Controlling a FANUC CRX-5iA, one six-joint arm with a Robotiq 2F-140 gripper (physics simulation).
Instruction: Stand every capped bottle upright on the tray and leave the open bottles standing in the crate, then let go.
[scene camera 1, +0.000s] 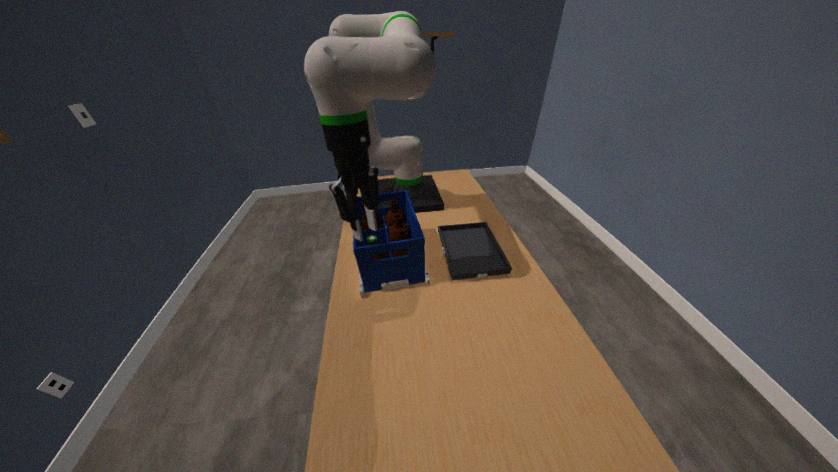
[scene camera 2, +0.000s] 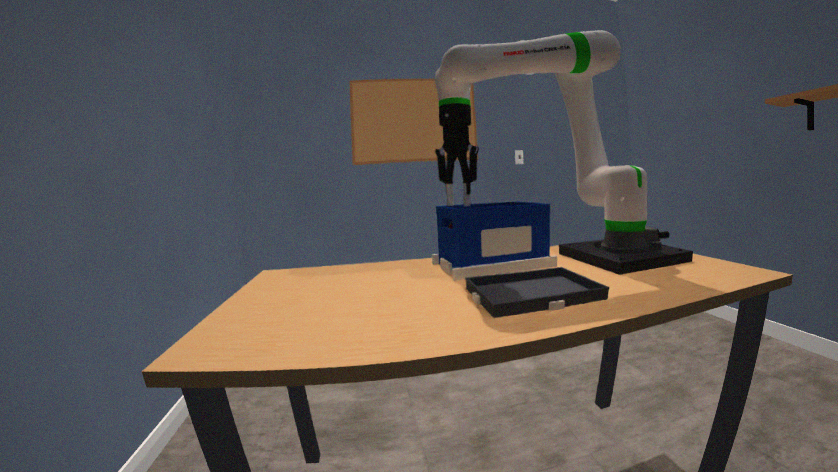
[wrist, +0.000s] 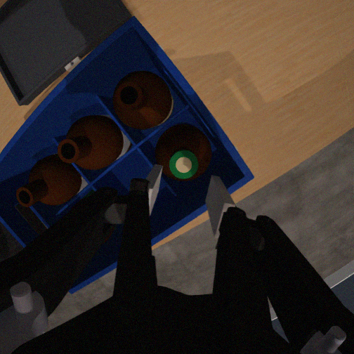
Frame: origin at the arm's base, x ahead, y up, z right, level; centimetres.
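Where they show: gripper, fingertip midpoint: (scene camera 1: 366, 234) (scene camera 2: 458, 206); arm's base, link origin: (scene camera 1: 409, 191) (scene camera 2: 624, 248).
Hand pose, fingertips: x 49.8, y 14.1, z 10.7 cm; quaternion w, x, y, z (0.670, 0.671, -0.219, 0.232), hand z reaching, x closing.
Note:
Things, the pixels of their top centre, and the offset from my fingertips. "*": a spot on its surface instead. Level surfaces: height alone.
- blue crate, top centre: (scene camera 2: 491, 204) (scene camera 1: 384, 214) dz -4.2, dx -8.8, dy +0.2 cm
- bottle with a green-and-cream cap, surface spot: (scene camera 1: 371, 239) * dz -1.4, dx +1.0, dy -1.1 cm
- black tray, top centre: (scene camera 2: 534, 282) (scene camera 1: 471, 244) dz -32.6, dx -10.7, dy -14.8 cm
- wooden table, surface height: dy -17.3 cm
The blue crate (scene camera 1: 405, 270) (scene camera 2: 460, 249) (wrist: 244, 175) holds brown bottles. One bottle with a green-and-cream cap (scene camera 1: 371, 239) (wrist: 184, 165) stands in its corner compartment. Three open bottles show in the wrist view: one open bottle (wrist: 150, 111), a second open bottle (wrist: 97, 145) and a third open bottle (wrist: 59, 182). Brown glass also shows behind the fingers in scene camera 1; whether it is capped is hidden. My gripper (scene camera 1: 364, 233) (scene camera 2: 458, 203) (wrist: 184, 183) is partly open and empty, pointing down over the capped bottle, fingertips around crate-rim height. The black tray (scene camera 1: 476, 247) (scene camera 2: 527, 306) (wrist: 40, 40) has no bottles on it.
The tray lies beside the crate on the wooden table (scene camera 1: 469, 363) (scene camera 2: 328, 328) (wrist: 295, 40). Pale holders (scene camera 1: 395, 284) (scene camera 2: 504, 267) edge the crate's base. The arm's black base plate (scene camera 1: 432, 196) (scene camera 2: 627, 260) is behind the crate. The gripper hides some crate compartments in the wrist view.

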